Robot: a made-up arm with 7 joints. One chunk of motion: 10 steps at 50 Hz.
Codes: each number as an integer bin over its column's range. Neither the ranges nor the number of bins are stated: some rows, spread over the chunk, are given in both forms.
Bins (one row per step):
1: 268 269 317 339 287 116 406
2: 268 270 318 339 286 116 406
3: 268 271 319 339 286 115 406
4: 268 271 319 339 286 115 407
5: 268 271 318 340 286 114 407
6: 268 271 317 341 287 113 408
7: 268 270 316 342 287 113 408
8: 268 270 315 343 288 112 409
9: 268 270 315 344 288 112 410
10: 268 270 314 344 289 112 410
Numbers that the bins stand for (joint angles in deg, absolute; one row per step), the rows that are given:
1: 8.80 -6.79 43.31 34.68 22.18 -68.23 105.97
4: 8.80 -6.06 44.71 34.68 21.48 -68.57 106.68
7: 8.80 -6.43 42.60 36.20 22.18 -69.26 107.38
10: 8.80 -6.43 41.19 37.21 23.59 -69.61 108.79
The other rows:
2: 8.80 -6.43 44.01 34.68 21.48 -68.23 105.97
3: 8.80 -6.06 44.71 34.68 21.48 -68.57 105.97
5: 8.80 -6.06 44.01 35.19 21.48 -68.92 106.68
6: 8.80 -6.06 43.31 35.69 22.18 -69.26 107.38
8: 8.80 -6.43 41.90 36.70 22.88 -69.61 108.09
9: 8.80 -6.43 41.90 37.21 22.88 -69.61 108.79

